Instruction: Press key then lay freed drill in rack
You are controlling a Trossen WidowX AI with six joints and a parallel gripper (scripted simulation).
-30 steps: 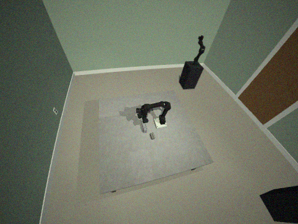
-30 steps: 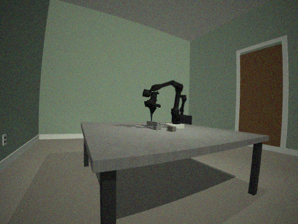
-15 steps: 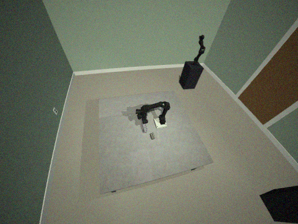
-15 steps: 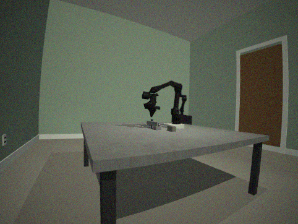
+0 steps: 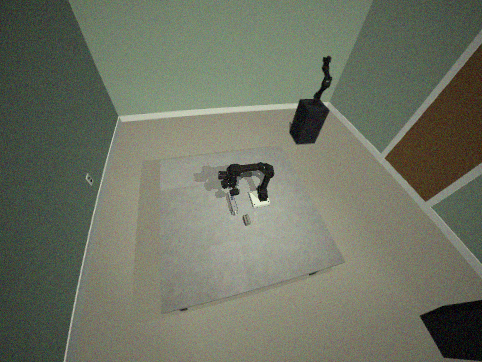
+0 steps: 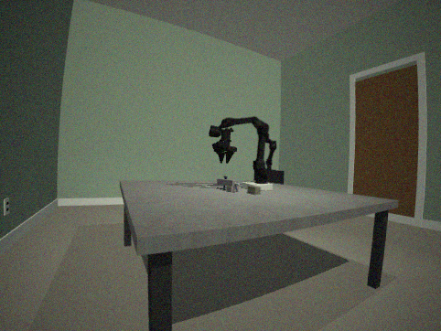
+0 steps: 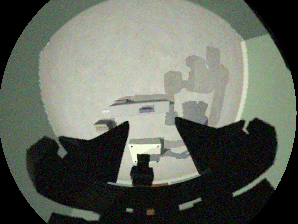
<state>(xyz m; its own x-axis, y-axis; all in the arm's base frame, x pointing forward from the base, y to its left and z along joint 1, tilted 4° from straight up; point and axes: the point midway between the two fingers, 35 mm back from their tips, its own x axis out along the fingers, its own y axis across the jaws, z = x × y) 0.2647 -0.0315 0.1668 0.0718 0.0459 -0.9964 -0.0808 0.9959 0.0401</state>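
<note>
Right now my gripper tip is 1 cm past the drill, 9 cm to the right of it and 11 cm above it. Also, from my gripper tip: grey block (10 cm behind, 20 cm to the left, 14 cm below); then grey fixture block (1 cm behind, 4 cm to the left, 12 cm below).
</note>
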